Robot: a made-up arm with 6 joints.
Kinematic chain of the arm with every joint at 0, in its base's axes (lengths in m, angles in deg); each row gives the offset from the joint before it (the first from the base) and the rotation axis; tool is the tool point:
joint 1: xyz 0 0 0.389 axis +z
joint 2: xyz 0 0 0 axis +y
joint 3: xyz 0 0 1.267 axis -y
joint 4: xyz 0 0 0 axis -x
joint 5: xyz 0.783 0 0 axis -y
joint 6: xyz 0 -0.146 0 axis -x
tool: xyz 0 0 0
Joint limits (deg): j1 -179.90..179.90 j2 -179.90..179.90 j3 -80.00..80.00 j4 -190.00..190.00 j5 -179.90..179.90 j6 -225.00..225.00
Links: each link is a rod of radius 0.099 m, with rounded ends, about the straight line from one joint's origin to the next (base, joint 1, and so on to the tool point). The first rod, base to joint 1, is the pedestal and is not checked.
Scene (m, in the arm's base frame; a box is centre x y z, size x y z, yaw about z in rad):
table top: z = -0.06
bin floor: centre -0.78 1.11 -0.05 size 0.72 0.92 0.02 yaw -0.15
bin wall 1: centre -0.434 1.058 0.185 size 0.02 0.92 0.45 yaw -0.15
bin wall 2: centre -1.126 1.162 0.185 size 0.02 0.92 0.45 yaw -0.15
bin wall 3: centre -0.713 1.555 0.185 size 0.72 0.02 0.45 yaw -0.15
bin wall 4: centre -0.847 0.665 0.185 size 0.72 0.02 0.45 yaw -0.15
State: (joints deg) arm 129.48 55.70 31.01 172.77 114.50 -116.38
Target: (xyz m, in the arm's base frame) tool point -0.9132 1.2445 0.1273
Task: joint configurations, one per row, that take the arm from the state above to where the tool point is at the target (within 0.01 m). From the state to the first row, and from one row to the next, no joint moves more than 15 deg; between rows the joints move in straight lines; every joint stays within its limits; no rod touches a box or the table.
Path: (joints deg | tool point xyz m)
1: 125.16 52.70 18.49 175.09 114.50 -116.38 | -1.0762 1.2753 0.7269
2: 120.85 49.70 5.97 177.40 114.50 -116.38 | -0.9132 1.2445 0.6720
3: 120.85 59.70 5.81 177.43 114.50 -116.38 | -0.9255 1.2651 0.3995
4: 120.85 69.70 5.64 177.45 114.50 -116.38 | -0.9132 1.2444 0.1273

